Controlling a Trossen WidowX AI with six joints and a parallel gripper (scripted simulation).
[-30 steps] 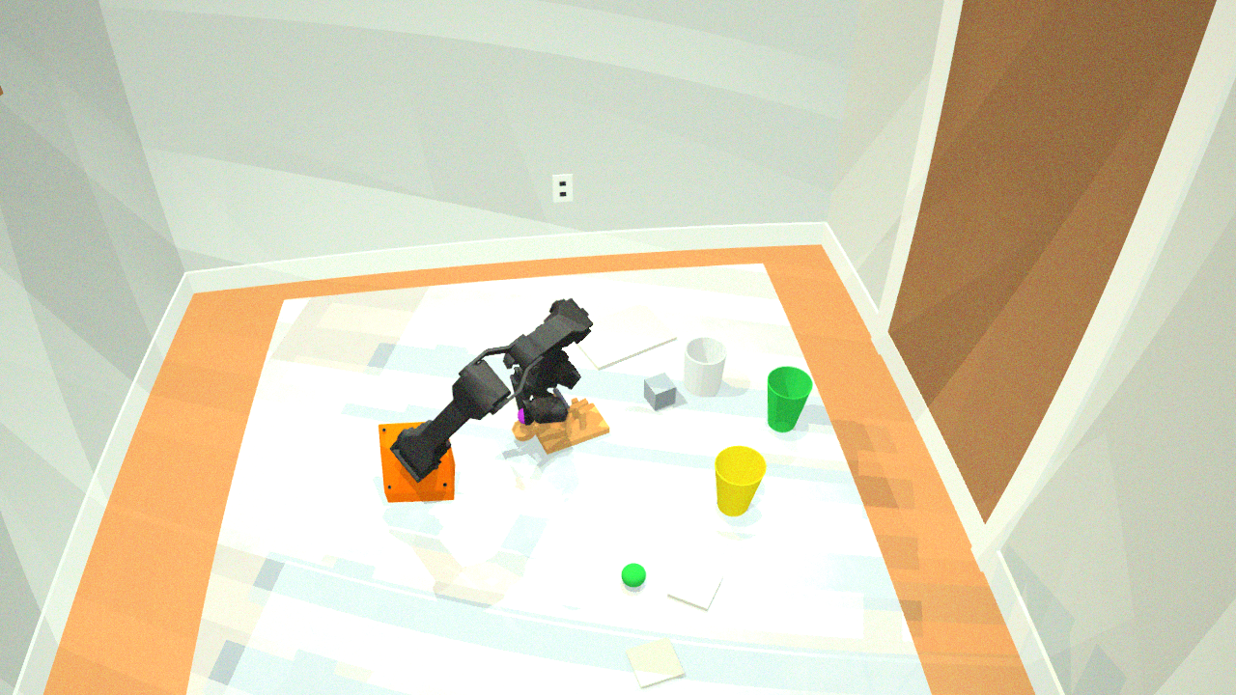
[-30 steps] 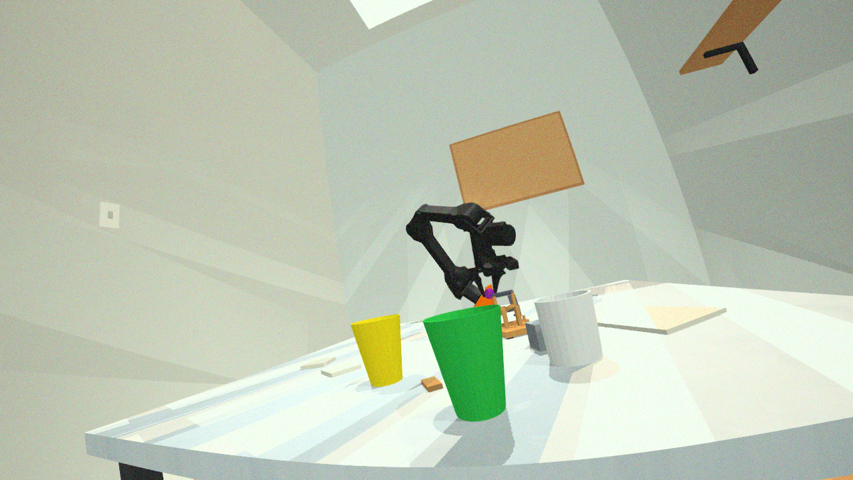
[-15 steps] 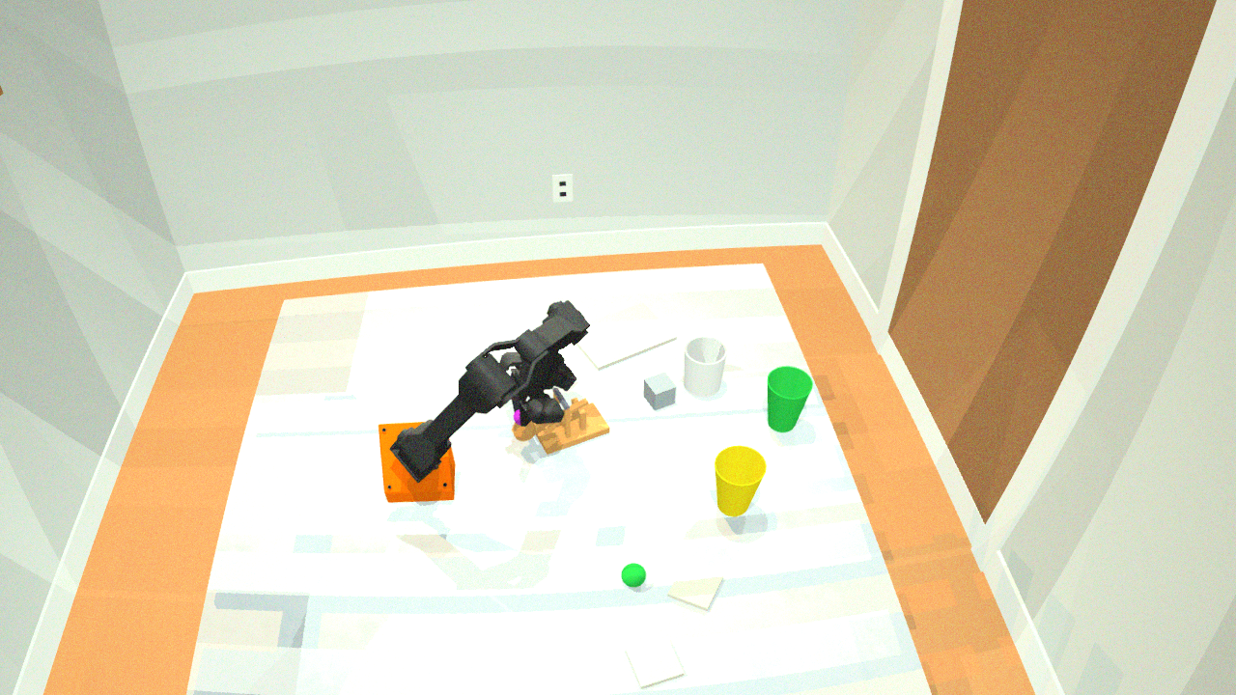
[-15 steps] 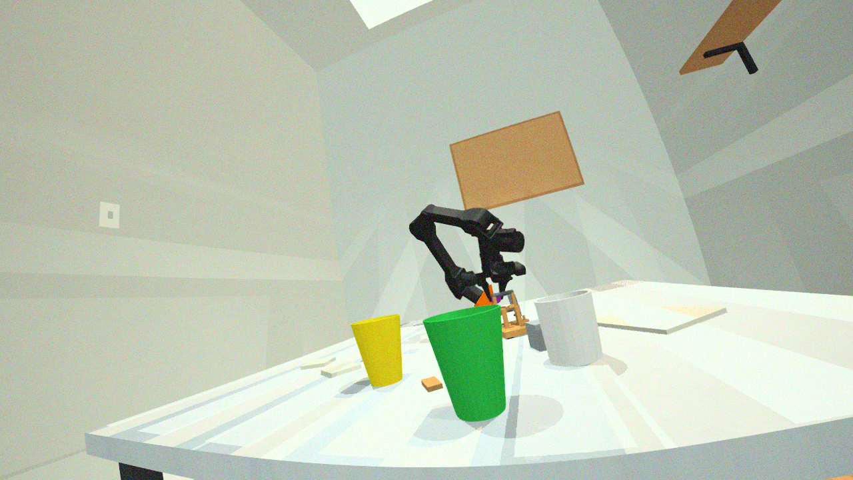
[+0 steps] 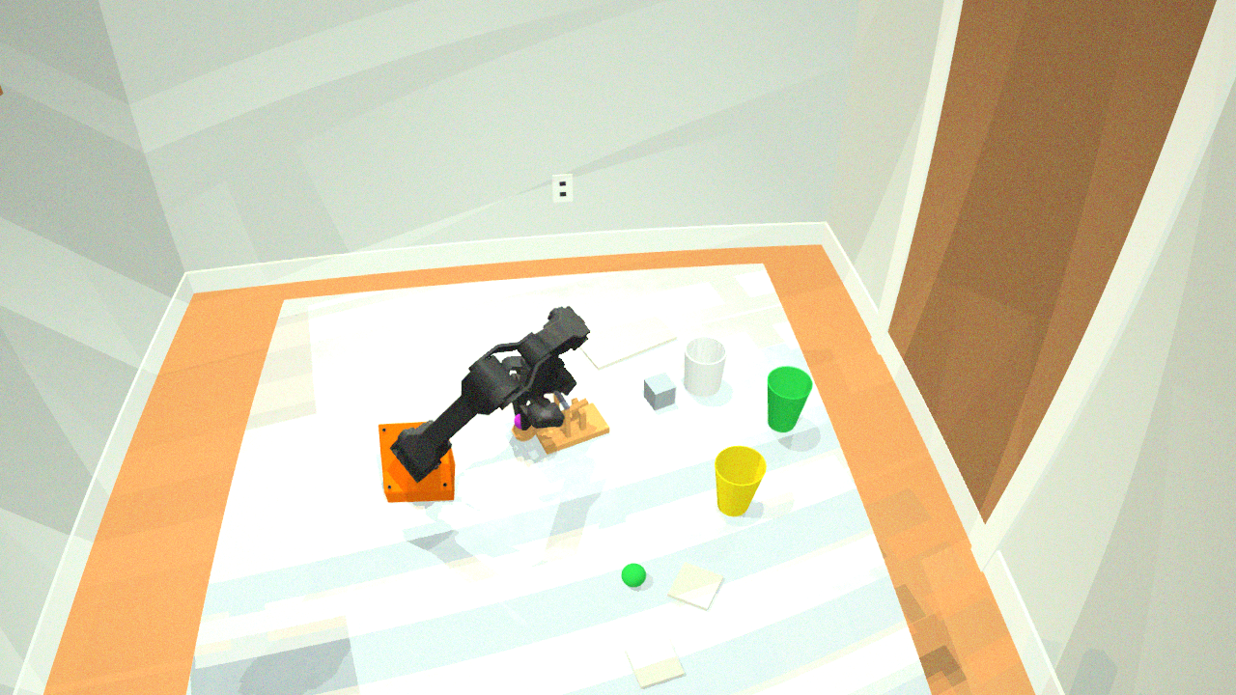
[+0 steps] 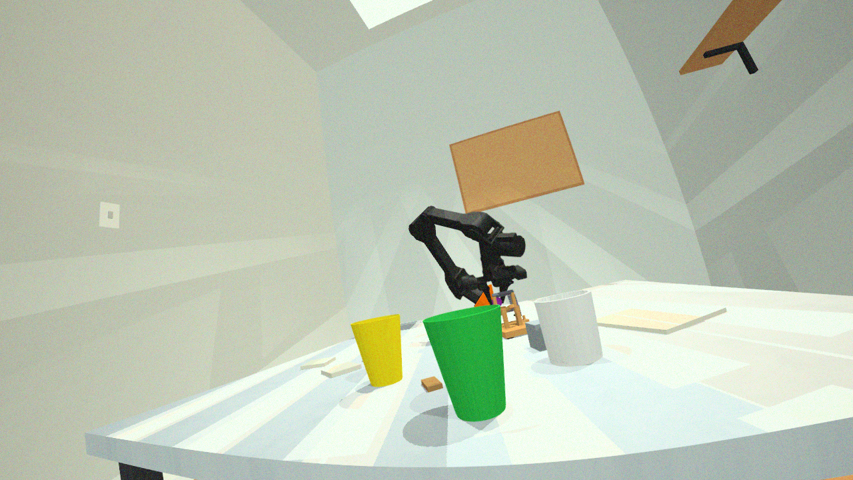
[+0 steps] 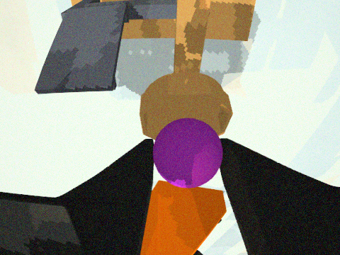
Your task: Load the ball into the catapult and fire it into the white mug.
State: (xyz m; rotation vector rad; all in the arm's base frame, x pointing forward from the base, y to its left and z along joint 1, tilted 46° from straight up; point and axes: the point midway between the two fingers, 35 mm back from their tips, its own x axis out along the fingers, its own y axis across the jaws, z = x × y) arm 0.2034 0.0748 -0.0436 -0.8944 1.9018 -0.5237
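Now: gripper tip 10 mm below the purple ball. The rest, counted from my gripper tip: green ball: 190 mm ahead, 340 mm to the right, 50 mm below; then white mug: 390 mm ahead, 160 mm to the left, 40 mm below; then grey cube: 290 mm ahead, 120 mm to the left, 50 mm below.
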